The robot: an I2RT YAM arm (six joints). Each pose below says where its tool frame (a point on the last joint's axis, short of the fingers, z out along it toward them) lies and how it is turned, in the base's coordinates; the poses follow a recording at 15 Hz.
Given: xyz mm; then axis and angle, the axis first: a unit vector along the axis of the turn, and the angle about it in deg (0 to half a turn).
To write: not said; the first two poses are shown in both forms.
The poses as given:
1: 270 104 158 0.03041 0.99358 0.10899 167.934
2: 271 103 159 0.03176 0.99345 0.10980 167.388
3: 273 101 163 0.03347 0.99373 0.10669 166.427
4: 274 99 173 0.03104 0.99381 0.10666 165.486
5: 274 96 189 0.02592 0.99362 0.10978 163.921
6: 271 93 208 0.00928 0.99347 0.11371 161.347
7: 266 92 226 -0.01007 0.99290 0.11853 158.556
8: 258 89 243 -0.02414 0.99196 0.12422 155.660
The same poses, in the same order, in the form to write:
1: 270 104 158 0.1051 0.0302 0.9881 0.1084
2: 271 103 159 0.1098 0.0316 0.9874 0.1091
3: 273 101 163 0.1182 0.0332 0.9868 0.1059
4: 274 99 173 0.1263 0.0308 0.9859 0.1058
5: 274 96 189 0.1399 0.0257 0.9839 0.1087
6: 271 93 208 0.1621 0.0092 0.9803 0.1122
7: 266 92 226 0.1860 -0.0099 0.9756 0.1165
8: 258 89 243 0.2108 -0.0236 0.9697 0.1214
